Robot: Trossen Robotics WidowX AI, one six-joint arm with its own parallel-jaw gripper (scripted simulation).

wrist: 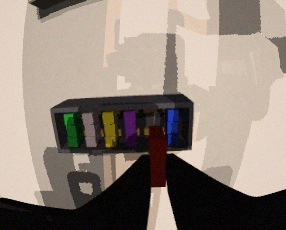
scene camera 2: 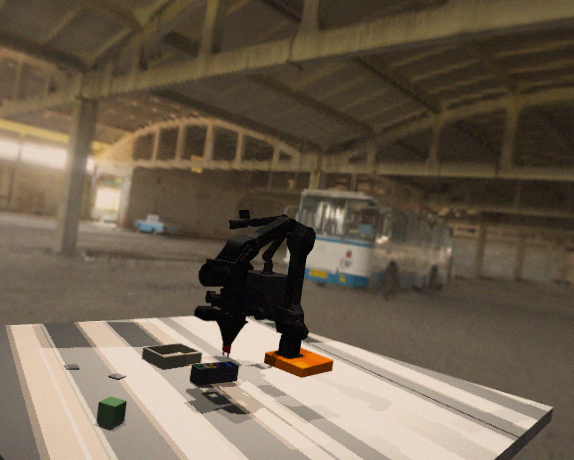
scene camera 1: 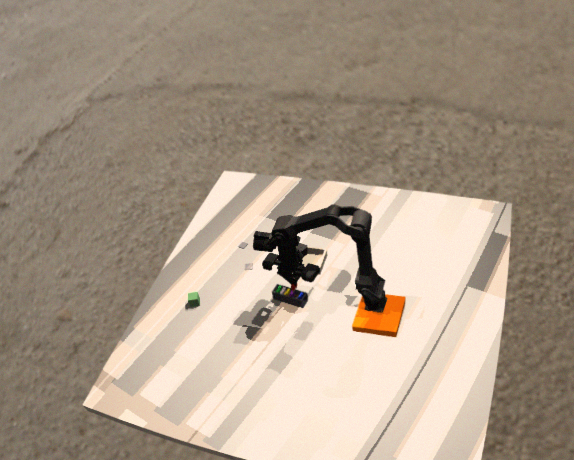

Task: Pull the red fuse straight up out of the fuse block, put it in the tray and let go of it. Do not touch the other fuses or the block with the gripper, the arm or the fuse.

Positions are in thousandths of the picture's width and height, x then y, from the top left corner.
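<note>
My gripper (scene camera 2: 396, 751) holds a red fuse (wrist: 551, 620). I can also see my gripper (wrist: 551, 702) in the wrist view, and scene camera 1 shows my gripper (scene camera 1: 513, 618) too.
</note>
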